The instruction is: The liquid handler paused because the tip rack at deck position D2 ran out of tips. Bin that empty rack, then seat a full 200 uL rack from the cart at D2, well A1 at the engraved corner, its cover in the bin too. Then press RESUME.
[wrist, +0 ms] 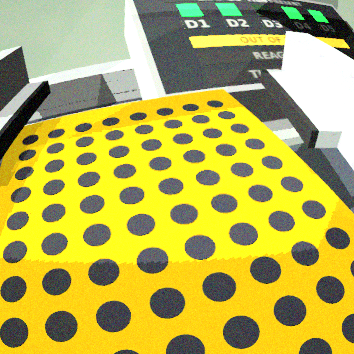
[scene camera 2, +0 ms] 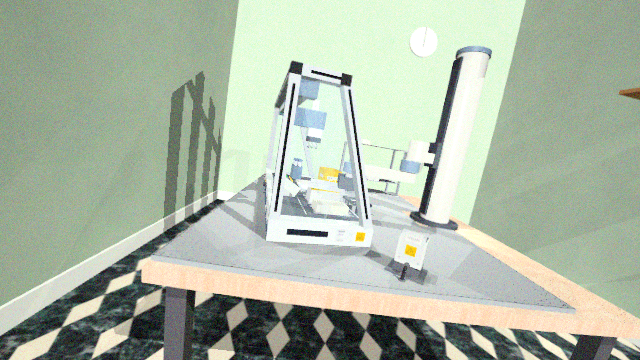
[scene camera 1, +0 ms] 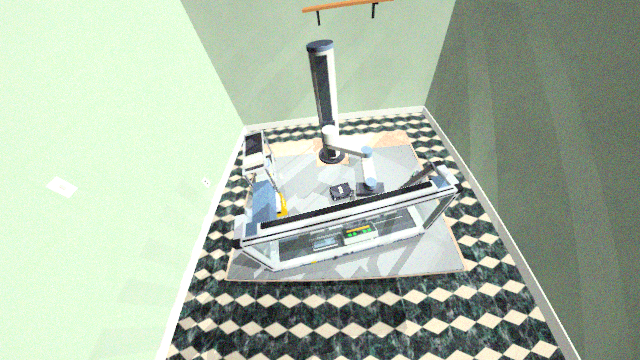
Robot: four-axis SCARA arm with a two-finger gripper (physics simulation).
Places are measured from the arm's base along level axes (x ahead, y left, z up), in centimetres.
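Where they show: gripper, fingertip midpoint: (wrist: 151,54) (scene camera 2: 309,182); arm's base, link origin: (scene camera 2: 432,221) (scene camera 1: 332,154).
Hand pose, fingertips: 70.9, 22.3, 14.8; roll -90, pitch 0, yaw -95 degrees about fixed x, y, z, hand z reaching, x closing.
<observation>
Things, the pixels of their top centre, and the offset from my fingertips, as dx, dy, dz.
- yellow tip rack, top centre: (wrist: 168,234) (scene camera 2: 324,188) -6.5, +0.1, -1.6
- Pale labware, top centre: (scene camera 2: 330,203) -9.0, +12.3, -4.5
- black box, top centre: (scene camera 2: 357,199) (scene camera 1: 340,189) -25.7, -17.5, -8.0
The yellow tip rack (wrist: 157,206) fills much of the wrist view, with rows of dark empty holes; I see no tips in them. My gripper (wrist: 151,54) is open and empty. One finger stands on either side of the rack's far part, with a visible gap at the right finger. In scene camera 1 the front beam hides the fingertips. The status panel (scene camera 1: 359,233) (wrist: 215,60) stands beyond the rack, with green squares and labels D1, D2 and D3 and a partly covered yellow "OUT OF" bar. The RESUME button cannot be made out.
The liquid handler's frame (scene camera 1: 345,207) (scene camera 2: 360,150) surrounds the deck. Pale labware (scene camera 2: 331,207) sits inside it. A white-framed cart (scene camera 1: 254,162) stands at the left. A black box (scene camera 1: 341,191) lies behind the handler. A small white stand (scene camera 2: 412,247) is near the table edge.
</observation>
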